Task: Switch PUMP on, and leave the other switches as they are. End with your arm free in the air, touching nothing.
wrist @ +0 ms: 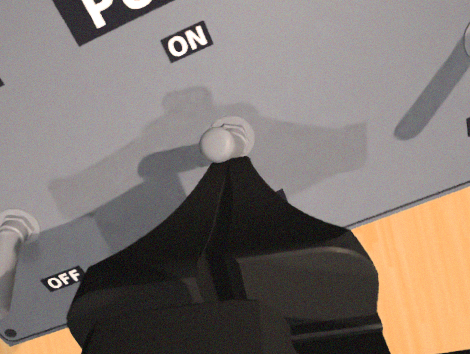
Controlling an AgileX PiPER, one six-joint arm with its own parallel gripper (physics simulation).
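The PUMP switch's light grey lever point(217, 145) stands out from the grey panel almost straight toward the camera, its round tip a little left of its collar. The ON label point(186, 41) is above it, and part of the PUMP label point(120, 15) shows at the top edge. My black gripper point(234, 182) is shut, with nothing between its fingers. Its tips are right at the lower side of the lever in this view; whether they touch it I cannot tell. The gripper hides the area below the lever, except a dark corner of a label.
A neighbouring lever point(9, 250) at the left edge points down toward its OFF label point(62, 278). Part of another switch point(467, 41) shows at the right edge, with its long shadow. The panel's lower edge borders a wooden surface point(425, 270) at the lower right.
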